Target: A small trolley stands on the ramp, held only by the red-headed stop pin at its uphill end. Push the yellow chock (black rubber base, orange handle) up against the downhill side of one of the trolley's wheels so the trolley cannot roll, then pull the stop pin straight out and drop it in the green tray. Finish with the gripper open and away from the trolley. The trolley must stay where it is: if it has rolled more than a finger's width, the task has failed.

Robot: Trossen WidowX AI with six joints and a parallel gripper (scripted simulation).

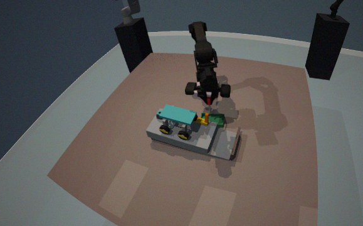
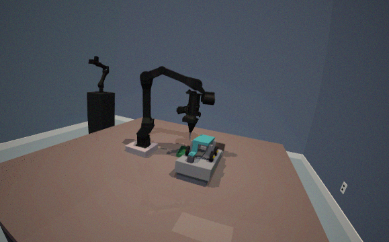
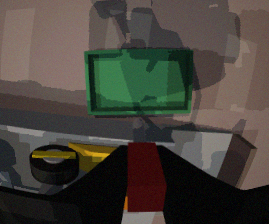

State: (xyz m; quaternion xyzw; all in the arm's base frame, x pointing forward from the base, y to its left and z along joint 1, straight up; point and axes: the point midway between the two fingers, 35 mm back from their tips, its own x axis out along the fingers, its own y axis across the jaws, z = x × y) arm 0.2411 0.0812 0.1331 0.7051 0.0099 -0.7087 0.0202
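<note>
My gripper tip is 2 cm past the green tray and 14 cm above it. Round my gripper tip: yellow chock (5 cm ahead, 3 cm to the right, 5 cm below); then teal trolley (10 cm ahead, 12 cm to the right, 3 cm below); then red-headed stop pin (right at my gripper tip).
</note>
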